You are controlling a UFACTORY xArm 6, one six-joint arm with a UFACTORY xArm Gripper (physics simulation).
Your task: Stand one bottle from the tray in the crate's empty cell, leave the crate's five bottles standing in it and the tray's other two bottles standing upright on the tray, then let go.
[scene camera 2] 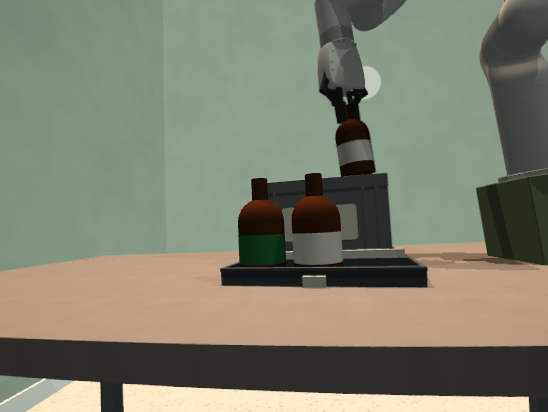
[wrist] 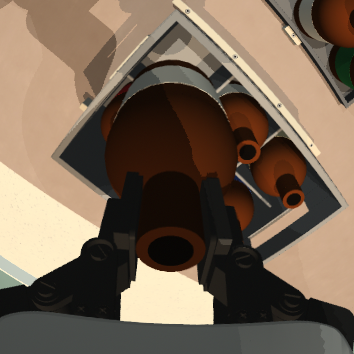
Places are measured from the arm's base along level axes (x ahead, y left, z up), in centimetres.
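Pixels of known places: gripper, between the fingertips: (scene camera 2: pixel 348 122) (wrist: pixel 169 199); arm's base, origin of its link: (scene camera 2: pixel 539 177).
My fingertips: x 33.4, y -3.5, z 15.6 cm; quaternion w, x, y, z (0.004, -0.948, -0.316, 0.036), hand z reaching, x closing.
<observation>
Ahead of a thing's pixels: the offset from my fingertips to its top centre. "spot": to the spot under its first point. Level surfaces: height alone.
My gripper (scene camera 2: pixel 349 118) (wrist: pixel 169 199) is shut on the neck of a brown bottle @[dx -0.6, dy +0.3, dz +3.6 cm] (scene camera 2: pixel 355 150) (wrist: pixel 170 130) with a white label. The bottle tilts slightly, its base near the height of the top edge of the grey crate @[dx +7.3, dy -3.4, dz -12.9 cm] (scene camera 2: pixel 375 215) (wrist: pixel 325 197). In the wrist view it overlaps the crate's upper corner cell and hides part of the crate. Brown bottles @[dx +7.8, dy +1.1, dz -14.2 cm] (wrist: pixel 252 117) @[dx +16.1, dy +1.1, dz -14.2 cm] (wrist: pixel 285 167) @[dx +16.0, dy -8.0, dz -14.2 cm] (wrist: pixel 239 205) @[dx -1.5, dy -7.5, dz -14.2 cm] (wrist: pixel 110 117) stand in other cells, some partly hidden. A green-labelled bottle @[dx +15.6, dy +19.9, dz -14.5 cm] (scene camera 2: pixel 262 250) (wrist: pixel 344 65) and a white-labelled bottle @[dx +6.9, dy +20.2, dz -14.5 cm] (scene camera 2: pixel 316 247) (wrist: pixel 335 20) stand on the dark tray @[spot: dx -0.7, dy +25.8, dz -29.1 cm] (scene camera 2: pixel 375 276).
The tray stands in front of the crate in the scene view, on the tan table @[dz -30.5 cm] (scene camera 2: pixel 150 305). The arm's green base block (scene camera 2: pixel 515 220) is at the right. A pale rail @[dx +7.5, dy +6.5, dz -27.5 cm] (wrist: pixel 257 80) runs along the crate's tray-facing side.
</observation>
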